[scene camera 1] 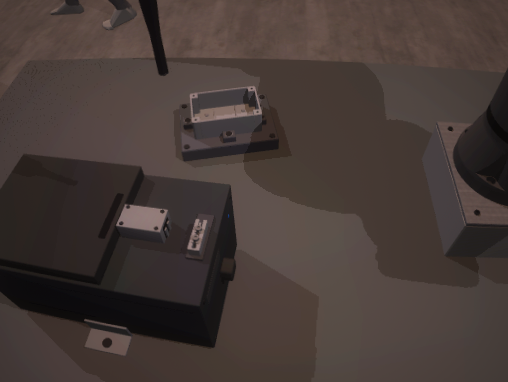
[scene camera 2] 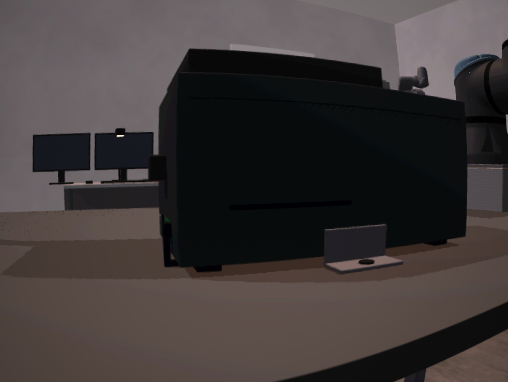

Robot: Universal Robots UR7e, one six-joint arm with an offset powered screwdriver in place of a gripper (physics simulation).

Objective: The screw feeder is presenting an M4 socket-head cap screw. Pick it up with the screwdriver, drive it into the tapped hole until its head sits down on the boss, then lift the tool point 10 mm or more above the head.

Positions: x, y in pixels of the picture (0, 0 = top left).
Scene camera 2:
black screw feeder: 409, 171
dark lid: 196, 60
